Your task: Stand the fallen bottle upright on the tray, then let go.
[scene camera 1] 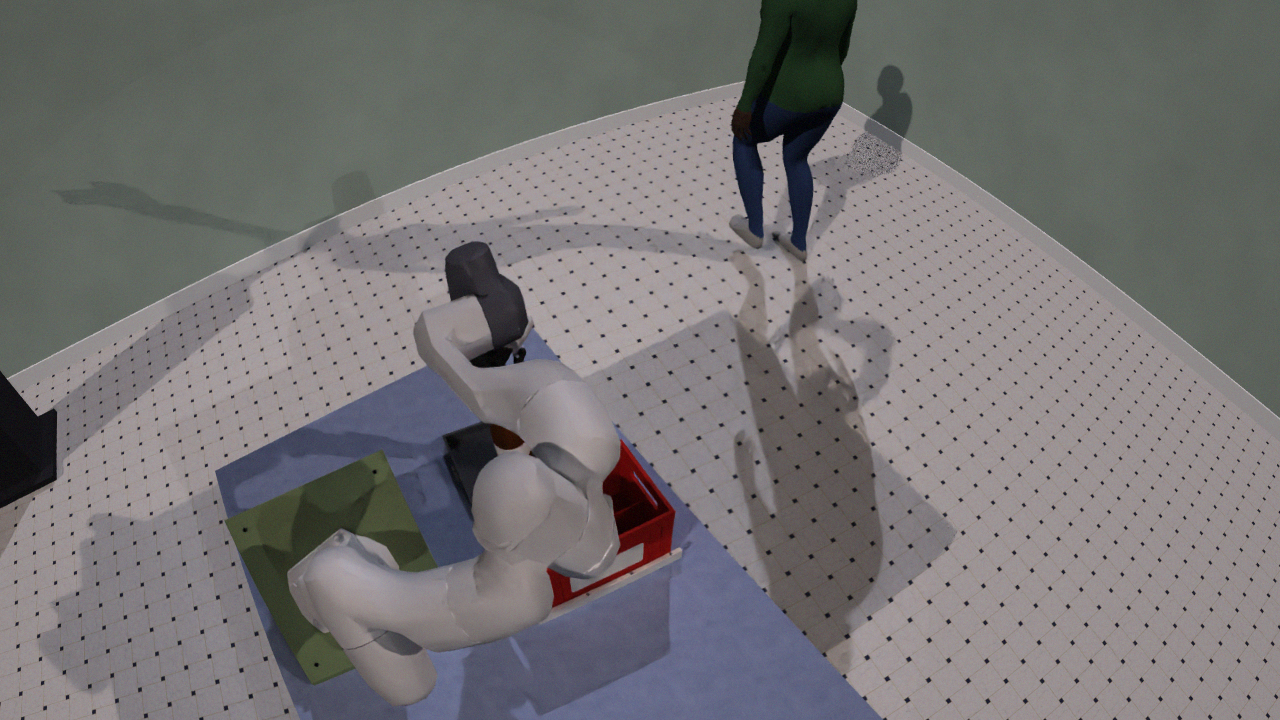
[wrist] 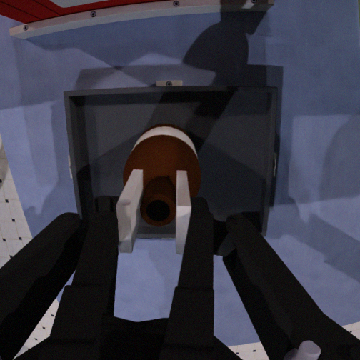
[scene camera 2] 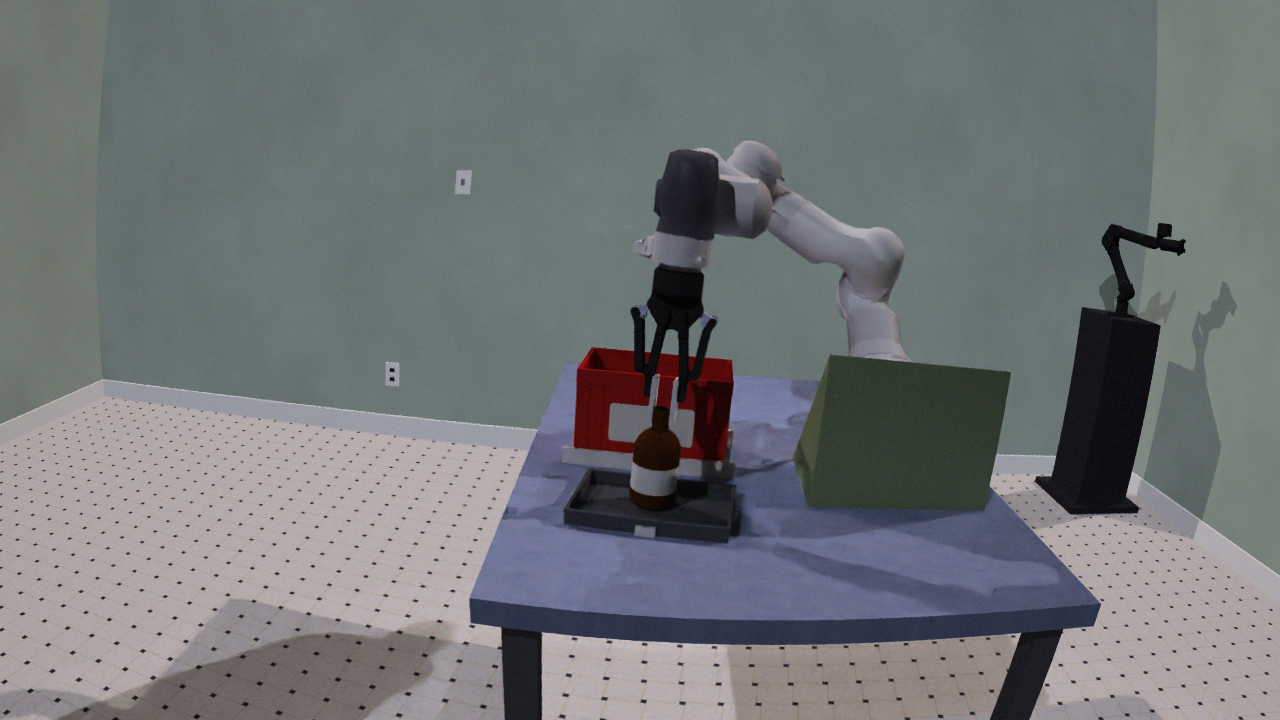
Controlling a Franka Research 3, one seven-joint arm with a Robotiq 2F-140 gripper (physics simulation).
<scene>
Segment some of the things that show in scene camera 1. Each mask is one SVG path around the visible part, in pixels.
The gripper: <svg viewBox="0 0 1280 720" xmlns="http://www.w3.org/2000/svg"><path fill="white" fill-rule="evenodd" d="M526 350L523 344L518 349L501 347L495 351L492 349L470 360L473 366L480 368L505 366L512 353L514 364L524 362Z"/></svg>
A brown bottle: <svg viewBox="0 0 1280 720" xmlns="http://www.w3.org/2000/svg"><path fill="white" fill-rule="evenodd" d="M491 424L490 432L497 456L511 451L519 451L532 456L532 451L517 434L496 424Z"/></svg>
</scene>
